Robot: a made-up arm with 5 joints. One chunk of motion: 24 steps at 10 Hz.
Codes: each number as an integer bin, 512 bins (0 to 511) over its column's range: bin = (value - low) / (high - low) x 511, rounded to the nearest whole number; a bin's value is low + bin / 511 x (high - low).
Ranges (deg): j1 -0.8..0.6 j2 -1..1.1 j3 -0.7..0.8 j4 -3.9..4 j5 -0.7..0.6
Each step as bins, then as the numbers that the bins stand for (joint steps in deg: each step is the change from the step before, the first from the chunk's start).
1 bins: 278 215 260 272 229
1 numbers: -0.038 -0.116 0.063 0.305 -0.117
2 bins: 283 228 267 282 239
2 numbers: -0.025 -0.063 0.084 0.460 -0.092
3 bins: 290 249 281 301 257
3 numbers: -0.005 0.023 0.125 0.753 -0.046
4 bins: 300 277 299 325 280
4 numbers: 0.022 0.138 0.178 1.124 0.012
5 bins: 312 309 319 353 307
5 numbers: 0.055 0.270 0.236 1.557 0.081
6 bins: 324 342 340 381 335
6 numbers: 0.088 0.405 0.298 1.990 0.152
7 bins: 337 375 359 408 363
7 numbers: 0.123 0.541 0.354 2.408 0.223
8 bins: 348 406 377 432 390
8 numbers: 0.153 0.668 0.407 2.779 0.292
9 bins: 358 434 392 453 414
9 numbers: 0.181 0.784 0.451 3.103 0.353
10 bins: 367 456 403 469 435
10 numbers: 0.205 0.874 0.483 3.351 0.407
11 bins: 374 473 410 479 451
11 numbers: 0.225 0.944 0.504 3.505 0.447
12 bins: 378 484 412 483 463
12 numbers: 0.236 0.989 0.509 3.567 0.478
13 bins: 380 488 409 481 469
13 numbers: 0.241 1.005 0.501 3.536 0.493
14 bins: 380 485 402 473 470
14 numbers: 0.241 0.993 0.480 3.413 0.496
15 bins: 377 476 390 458 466
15 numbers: 0.233 0.956 0.445 3.181 0.486
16 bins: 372 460 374 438 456
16 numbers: 0.219 0.890 0.398 2.871 0.460
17 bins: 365 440 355 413 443
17 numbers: 0.200 0.808 0.342 2.485 0.427
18 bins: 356 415 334 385 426
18 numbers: 0.175 0.705 0.280 2.052 0.384
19 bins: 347 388 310 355 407
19 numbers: 0.151 0.595 0.210 1.588 0.335
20 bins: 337 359 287 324 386
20 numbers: 0.123 0.475 0.142 1.109 0.282
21 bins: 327 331 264 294 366
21 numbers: 0.096 0.360 0.075 0.645 0.231
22 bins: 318 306 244 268 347
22 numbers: 0.071 0.258 0.016 0.243 0.183
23 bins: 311 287 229 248 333
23 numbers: 0.052 0.179 -0.028 -0.066 0.147
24 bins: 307 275 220 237 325
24 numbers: 0.041 0.130 -0.054 -0.236 0.127
